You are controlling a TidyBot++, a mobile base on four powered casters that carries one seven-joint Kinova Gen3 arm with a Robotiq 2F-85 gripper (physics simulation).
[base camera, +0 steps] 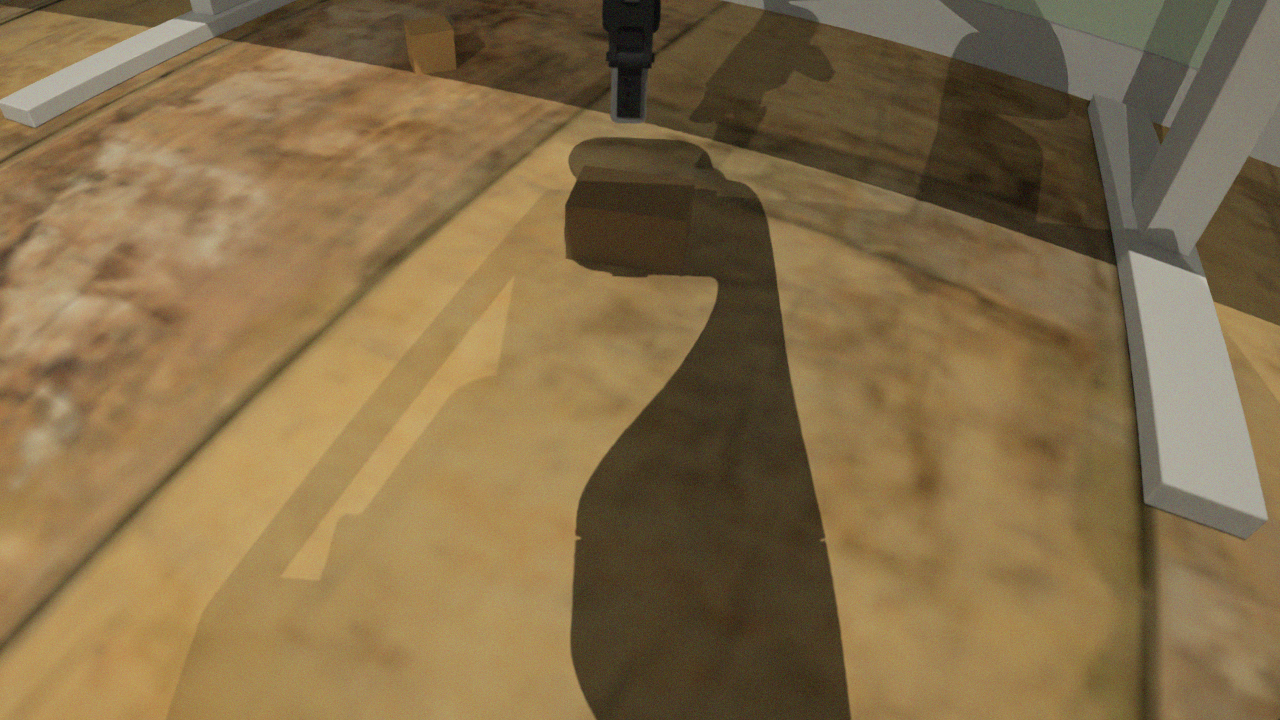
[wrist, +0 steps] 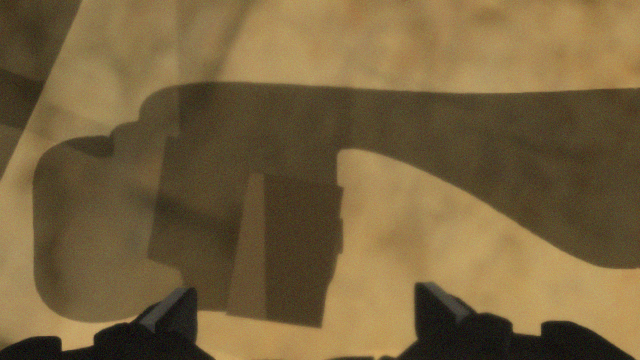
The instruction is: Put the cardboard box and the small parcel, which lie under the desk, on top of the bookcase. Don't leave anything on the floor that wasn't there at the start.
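Frame: origin at the arm's base, x ahead, y left, z up, level; millimetres.
Seen in the pictures: gripper, between the fingertips: point(base camera: 628, 91) point(wrist: 307, 309).
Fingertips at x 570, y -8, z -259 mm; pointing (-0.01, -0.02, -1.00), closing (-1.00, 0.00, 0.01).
Note:
A point is followed by its place in that frame.
A brown cardboard box point(base camera: 631, 223) {z -356, x 552, y -15 mm} point(wrist: 300, 250) {z -347, x 572, y -15 mm} lies on the floor, mostly in the arm's shadow. A smaller tan parcel point(base camera: 431, 46) {z -363, x 923, y 219 mm} stands farther back at the upper left in the base camera view; it does not show in the wrist view. My gripper point(base camera: 628, 116) {z -259, x 570, y -8 mm} point(wrist: 307, 309) {z -259, x 570, y -8 mm} is open and empty. It hangs above the floor, seen edge-on in the base camera view, beyond the box. In the wrist view the box lies between the fingertips' left and middle, nearer the left finger, and reaches up the picture. The bookcase does not show.
A white desk foot point(base camera: 116, 67) {z -375, x 932, y 651 mm} lies at the upper left. Another white desk foot point(base camera: 1186, 394) with a slanting upright point(base camera: 1208, 143) {z -262, x 603, y -507 mm} stands at the right. A pale green surface point(base camera: 1136, 22) {z -275, x 1007, y -694 mm} shows at the upper right. Dark shadows cross the floor.

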